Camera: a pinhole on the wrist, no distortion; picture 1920 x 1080 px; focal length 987.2 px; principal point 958.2 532.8 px. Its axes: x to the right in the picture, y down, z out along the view. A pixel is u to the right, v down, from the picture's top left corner.
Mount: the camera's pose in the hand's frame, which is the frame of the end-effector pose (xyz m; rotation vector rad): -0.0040 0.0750 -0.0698 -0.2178 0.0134 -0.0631
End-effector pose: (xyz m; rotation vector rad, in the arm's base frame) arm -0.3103 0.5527 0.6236 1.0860 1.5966 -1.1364
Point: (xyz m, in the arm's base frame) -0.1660 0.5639 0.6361
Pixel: 464 986
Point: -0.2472 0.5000 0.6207
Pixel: 828 102
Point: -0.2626 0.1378 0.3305
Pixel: 1350 237
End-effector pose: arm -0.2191 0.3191 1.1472 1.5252 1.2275 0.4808
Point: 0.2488 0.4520 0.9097
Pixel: 1774 220
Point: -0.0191 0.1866 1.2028
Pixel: 762 484
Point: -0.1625 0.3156 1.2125
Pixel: 987 402
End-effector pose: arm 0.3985 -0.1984 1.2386 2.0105 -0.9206 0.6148
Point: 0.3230 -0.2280 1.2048
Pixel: 419 71
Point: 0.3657 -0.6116 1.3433
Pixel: 1473 779
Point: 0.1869 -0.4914 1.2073
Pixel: 818 868
